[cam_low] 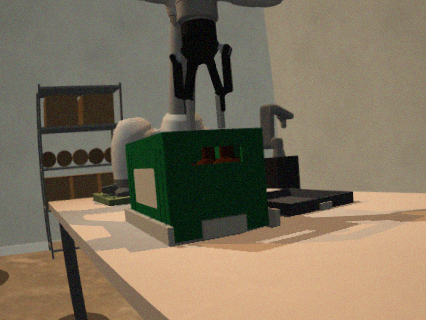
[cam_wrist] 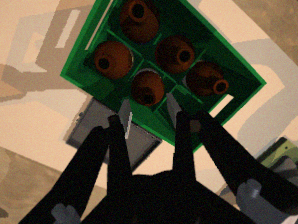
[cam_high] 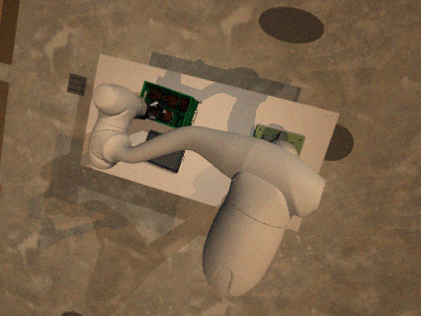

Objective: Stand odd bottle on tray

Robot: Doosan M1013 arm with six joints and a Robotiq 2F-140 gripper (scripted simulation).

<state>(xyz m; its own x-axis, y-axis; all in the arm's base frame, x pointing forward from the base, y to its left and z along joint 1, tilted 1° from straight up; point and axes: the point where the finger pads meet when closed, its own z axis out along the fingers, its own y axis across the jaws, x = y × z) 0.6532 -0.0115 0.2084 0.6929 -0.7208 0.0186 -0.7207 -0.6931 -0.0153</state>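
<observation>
The green crate lies 13 cm below my hand and 5 cm to the right of it. Round my hand: brown bottle (13 cm below, 9 cm to the right, 1 cm behind); then dark tray (22 cm to the left, 20 cm below, 2 cm behind).
</observation>
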